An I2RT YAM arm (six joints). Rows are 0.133 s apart.
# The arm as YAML. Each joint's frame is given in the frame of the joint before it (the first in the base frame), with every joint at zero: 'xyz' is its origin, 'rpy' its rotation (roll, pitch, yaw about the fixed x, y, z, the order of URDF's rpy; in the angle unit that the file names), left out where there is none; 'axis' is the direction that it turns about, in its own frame. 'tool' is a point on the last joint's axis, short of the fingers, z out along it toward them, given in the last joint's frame.
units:
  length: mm
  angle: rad
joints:
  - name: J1
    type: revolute
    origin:
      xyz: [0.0, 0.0, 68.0]
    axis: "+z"
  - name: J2
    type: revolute
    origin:
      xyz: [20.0, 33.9, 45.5]
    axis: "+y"
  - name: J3
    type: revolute
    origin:
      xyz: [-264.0, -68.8, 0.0]
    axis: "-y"
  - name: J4
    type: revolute
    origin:
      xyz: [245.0, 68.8, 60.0]
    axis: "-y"
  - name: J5
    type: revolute
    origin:
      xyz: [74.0, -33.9, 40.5]
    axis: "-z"
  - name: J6
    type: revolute
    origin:
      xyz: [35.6, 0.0, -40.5]
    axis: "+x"
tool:
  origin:
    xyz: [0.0, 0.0, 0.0]
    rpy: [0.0, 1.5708, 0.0]
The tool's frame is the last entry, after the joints.
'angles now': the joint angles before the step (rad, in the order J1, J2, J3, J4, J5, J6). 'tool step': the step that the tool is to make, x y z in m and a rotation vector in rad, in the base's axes. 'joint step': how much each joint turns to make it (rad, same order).
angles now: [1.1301, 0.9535, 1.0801, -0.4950, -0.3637, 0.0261]
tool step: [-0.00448, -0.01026, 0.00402, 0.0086, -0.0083, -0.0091]
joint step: [0.0000, -0.0382, 0.0000, -0.0270, 0.0099, -0.0004]
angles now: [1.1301, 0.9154, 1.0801, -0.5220, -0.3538, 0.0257]
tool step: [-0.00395, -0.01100, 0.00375, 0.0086, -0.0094, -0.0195]
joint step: [-0.0030, -0.0397, 0.0001, -0.0276, 0.0171, 0.0012]
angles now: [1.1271, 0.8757, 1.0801, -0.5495, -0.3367, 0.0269]
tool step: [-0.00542, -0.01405, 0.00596, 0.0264, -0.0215, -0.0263]
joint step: [-0.0016, -0.0526, 0.0001, -0.0195, 0.0260, 0.0004]
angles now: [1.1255, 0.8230, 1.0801, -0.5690, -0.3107, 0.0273]
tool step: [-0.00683, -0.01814, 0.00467, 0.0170, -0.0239, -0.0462]
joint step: [0.0000, -0.0652, 0.0004, -0.0400, 0.0484, 0.0000]
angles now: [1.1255, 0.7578, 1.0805, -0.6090, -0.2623, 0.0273]
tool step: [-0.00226, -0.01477, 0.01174, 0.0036, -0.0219, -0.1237]
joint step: [0.0000, -0.0275, 0.0477, -0.0591, 0.1239, 0.0168]
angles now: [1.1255, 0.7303, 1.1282, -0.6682, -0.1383, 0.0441]
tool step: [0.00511, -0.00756, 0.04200, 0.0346, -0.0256, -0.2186]
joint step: [-0.0029, 0.0740, 0.1949, -0.0770, 0.2111, 0.0451]
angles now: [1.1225, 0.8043, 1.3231, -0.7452, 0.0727, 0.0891]
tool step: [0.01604, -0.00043, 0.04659, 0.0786, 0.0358, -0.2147]
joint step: [-0.0778, 0.1359, 0.2465, -0.0706, 0.1201, 0.0957]
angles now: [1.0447, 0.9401, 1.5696, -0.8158, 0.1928, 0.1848]
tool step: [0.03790, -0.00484, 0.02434, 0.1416, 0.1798, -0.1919]
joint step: [-0.2553, 0.1374, 0.1881, -0.0775, -0.1068, 0.2136]
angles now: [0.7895, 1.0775, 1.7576, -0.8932, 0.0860, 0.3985]
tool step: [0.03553, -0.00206, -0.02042, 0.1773, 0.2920, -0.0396]
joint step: [-0.1942, 0.0473, -0.0461, -0.0110, -0.2334, 0.2712]
